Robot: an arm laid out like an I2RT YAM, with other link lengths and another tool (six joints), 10 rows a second.
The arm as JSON. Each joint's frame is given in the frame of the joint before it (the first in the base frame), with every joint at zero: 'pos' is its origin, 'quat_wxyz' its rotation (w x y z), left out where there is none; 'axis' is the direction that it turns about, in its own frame. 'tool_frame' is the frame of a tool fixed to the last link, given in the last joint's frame.
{
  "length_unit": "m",
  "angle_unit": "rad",
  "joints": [
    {
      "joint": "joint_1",
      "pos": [
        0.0,
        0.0,
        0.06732
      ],
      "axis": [
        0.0,
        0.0,
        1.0
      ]
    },
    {
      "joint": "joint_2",
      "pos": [
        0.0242,
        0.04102,
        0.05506
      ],
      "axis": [
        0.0,
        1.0,
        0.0
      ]
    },
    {
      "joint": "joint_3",
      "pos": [
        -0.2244,
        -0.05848,
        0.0
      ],
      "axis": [
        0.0,
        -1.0,
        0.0
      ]
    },
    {
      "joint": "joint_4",
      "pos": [
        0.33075,
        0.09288,
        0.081
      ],
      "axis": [
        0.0,
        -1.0,
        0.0
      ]
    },
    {
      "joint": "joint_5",
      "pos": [
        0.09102,
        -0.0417,
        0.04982
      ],
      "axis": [
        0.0,
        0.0,
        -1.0
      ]
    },
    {
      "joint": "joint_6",
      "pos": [
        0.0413,
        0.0,
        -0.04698
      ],
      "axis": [
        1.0,
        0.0,
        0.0
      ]
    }
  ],
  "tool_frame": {
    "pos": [
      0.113,
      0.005,
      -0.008
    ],
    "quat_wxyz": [
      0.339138,
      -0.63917,
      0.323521,
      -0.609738
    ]
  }
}
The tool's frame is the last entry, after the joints.
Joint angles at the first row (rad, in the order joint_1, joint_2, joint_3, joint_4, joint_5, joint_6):
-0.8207, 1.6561, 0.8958, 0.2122, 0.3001, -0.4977
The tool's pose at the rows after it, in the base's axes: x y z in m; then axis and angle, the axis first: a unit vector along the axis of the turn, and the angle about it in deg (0 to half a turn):
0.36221 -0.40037 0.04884 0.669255 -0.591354 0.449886 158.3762
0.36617 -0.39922 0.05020 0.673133 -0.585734 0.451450 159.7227
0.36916 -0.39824 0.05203 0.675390 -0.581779 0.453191 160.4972
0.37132 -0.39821 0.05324 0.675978 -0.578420 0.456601 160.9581
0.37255 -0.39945 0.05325 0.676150 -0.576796 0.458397 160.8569
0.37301 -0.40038 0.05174 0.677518 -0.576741 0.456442 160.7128
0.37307 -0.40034 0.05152 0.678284 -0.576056 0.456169 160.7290
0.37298 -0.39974 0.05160 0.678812 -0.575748 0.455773 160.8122
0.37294 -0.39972 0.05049 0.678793 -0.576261 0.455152 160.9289
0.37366 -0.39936 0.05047 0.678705 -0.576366 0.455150 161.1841
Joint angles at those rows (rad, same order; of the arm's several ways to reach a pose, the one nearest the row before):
-0.8207, 1.6497, 0.8974, 0.2046, 0.2772, -0.4970
-0.8216, 1.6490, 0.9036, 0.1971, 0.2492, -0.4967
-0.8207, 1.6475, 0.9081, 0.1925, 0.2335, -0.4969
-0.8207, 1.6485, 0.9096, 0.1983, 0.2225, -0.4981
-0.8207, 1.6556, 0.9141, 0.2055, 0.2221, -0.5015
-0.8207, 1.6639, 0.9203, 0.2040, 0.2240, -0.5042
-0.8209, 1.6643, 0.9204, 0.2038, 0.2226, -0.5059
-0.8207, 1.6619, 0.9189, 0.2017, 0.2211, -0.5060
-0.8212, 1.6642, 0.9190, 0.2021, 0.2196, -0.5044
-0.8207, 1.6647, 0.9204, 0.2002, 0.2163, -0.5015

